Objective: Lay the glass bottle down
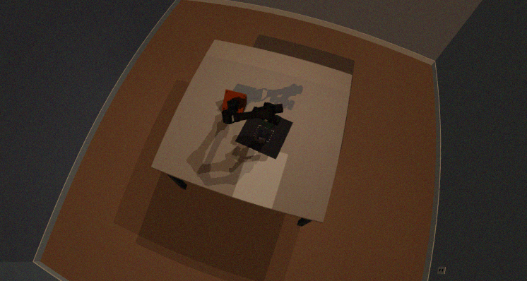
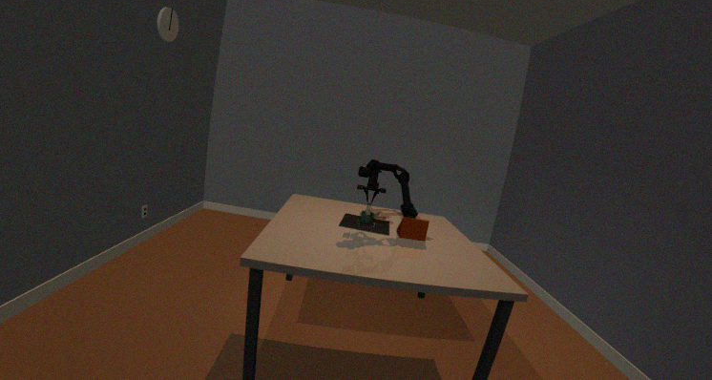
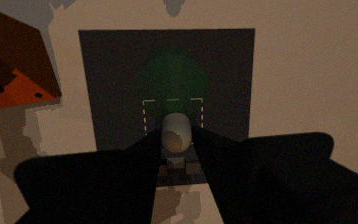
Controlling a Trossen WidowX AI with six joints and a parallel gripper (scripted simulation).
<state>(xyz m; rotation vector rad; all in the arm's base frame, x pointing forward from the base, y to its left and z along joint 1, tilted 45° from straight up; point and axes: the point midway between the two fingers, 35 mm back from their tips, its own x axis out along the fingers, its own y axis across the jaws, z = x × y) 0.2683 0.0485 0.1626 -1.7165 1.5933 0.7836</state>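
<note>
The green glass bottle is 50 mm below my gripper tip and 20 mm to the left of it. The rest, counted from my gripper tip: dark mat 150 mm below, 20 mm to the right.
</note>
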